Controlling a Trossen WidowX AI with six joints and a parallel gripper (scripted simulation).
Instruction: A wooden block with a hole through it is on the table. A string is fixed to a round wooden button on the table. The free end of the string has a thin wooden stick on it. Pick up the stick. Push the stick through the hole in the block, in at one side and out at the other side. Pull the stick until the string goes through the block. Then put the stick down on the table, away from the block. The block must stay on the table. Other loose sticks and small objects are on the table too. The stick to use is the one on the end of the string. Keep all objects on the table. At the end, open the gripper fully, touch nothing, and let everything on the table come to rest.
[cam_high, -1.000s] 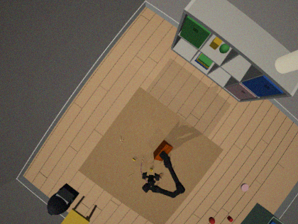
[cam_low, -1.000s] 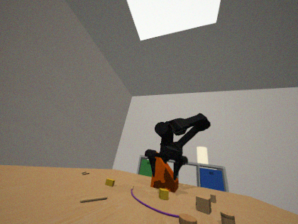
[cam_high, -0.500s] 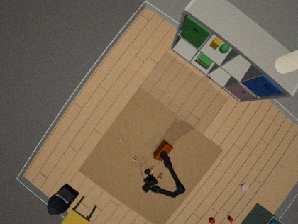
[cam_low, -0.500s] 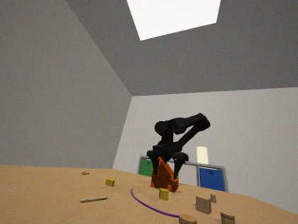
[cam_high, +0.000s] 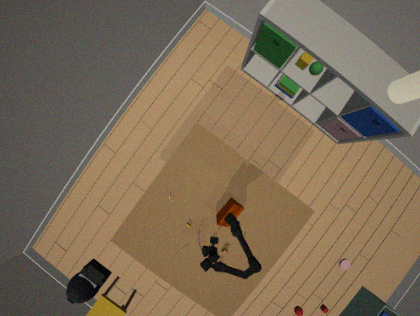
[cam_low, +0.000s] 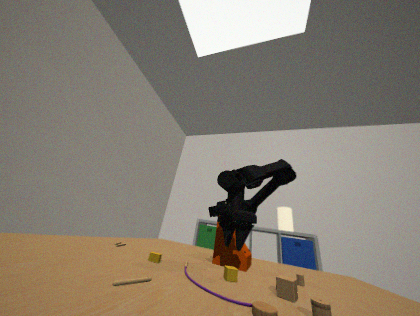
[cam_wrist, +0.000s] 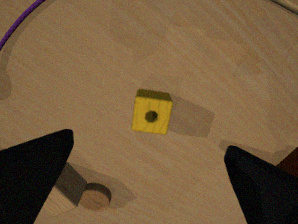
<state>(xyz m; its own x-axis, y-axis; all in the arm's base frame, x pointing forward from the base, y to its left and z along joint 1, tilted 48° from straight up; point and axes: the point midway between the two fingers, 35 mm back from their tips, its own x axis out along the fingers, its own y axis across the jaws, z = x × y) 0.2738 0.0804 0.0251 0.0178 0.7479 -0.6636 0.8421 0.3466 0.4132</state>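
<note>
Right now my gripper tip is 60 mm above the yellow block. Also, from my gripper tip: wooden block (20 mm ahead, 140 mm to the left, 60 mm below); loose stick (200 mm ahead, 140 mm to the right, 70 mm below).
</note>
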